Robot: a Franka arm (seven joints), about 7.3 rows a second.
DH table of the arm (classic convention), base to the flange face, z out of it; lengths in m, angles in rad. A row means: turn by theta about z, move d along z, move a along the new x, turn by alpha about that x. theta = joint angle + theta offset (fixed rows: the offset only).
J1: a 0; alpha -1.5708; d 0.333; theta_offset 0
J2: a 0; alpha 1.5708; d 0; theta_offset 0
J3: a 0.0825; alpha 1.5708; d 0.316; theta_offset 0
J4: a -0.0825; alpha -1.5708; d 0; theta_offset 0
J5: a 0; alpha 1.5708; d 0.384; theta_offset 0
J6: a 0.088; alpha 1.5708; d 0; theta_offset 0
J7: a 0; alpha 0; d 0.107; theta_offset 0
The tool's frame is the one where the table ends.
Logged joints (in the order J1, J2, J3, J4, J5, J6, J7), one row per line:
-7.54 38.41 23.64 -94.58 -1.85 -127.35 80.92
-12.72 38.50 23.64 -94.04 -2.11 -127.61 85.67
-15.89 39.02 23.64 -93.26 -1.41 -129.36 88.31
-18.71 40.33 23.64 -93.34 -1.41 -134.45 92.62
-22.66 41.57 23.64 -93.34 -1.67 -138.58 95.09
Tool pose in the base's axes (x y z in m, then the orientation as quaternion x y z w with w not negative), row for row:
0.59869 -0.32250 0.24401 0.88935 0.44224 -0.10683 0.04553
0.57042 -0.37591 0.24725 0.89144 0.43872 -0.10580 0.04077
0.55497 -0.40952 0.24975 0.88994 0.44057 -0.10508 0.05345
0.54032 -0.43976 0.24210 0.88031 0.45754 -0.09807 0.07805
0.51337 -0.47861 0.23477 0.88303 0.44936 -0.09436 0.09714
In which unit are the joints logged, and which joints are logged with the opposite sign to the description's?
The joints are logged in degrees. Opposite sign: J3, J5, J6, J7.
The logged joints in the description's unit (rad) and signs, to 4 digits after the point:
-0.1316 0.6704 -0.4126 -1.6507 0.0323 2.2227 -1.4123
-0.2220 0.6720 -0.4126 -1.6413 0.0368 2.2272 -1.4952
-0.2773 0.6810 -0.4126 -1.6277 0.0246 2.2578 -1.5413
-0.3266 0.7039 -0.4126 -1.6291 0.0246 2.3466 -1.6165
-0.3955 0.7255 -0.4126 -1.6291 0.0291 2.4187 -1.6596

